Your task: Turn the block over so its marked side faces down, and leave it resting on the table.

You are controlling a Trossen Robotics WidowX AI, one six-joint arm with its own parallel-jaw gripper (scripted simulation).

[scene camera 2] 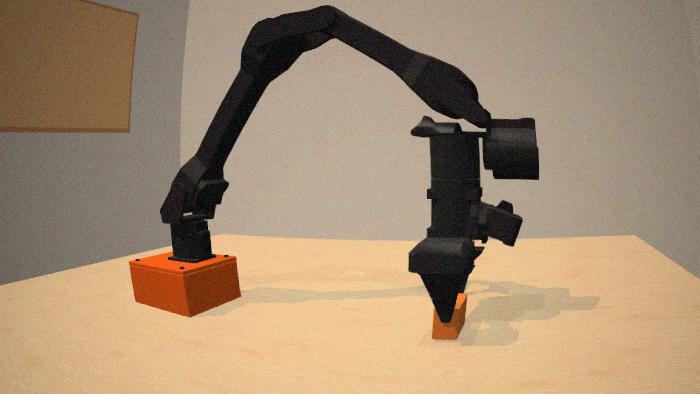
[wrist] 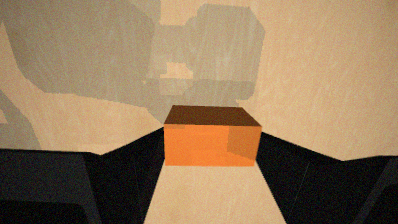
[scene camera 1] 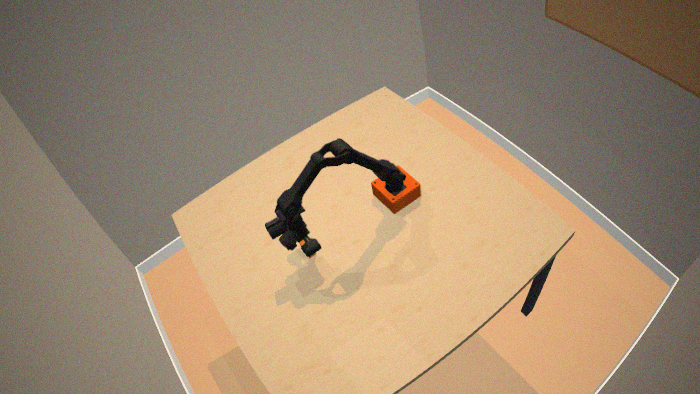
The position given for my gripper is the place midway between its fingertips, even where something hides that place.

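In scene camera 2 I see my gripper (scene camera 2: 451, 313), and it carries a block (scene camera 2: 450, 331). The wrist view gives me both my gripper (wrist: 209, 134) and the block (wrist: 213, 136). In scene camera 1 there is my gripper (scene camera 1: 307, 247).
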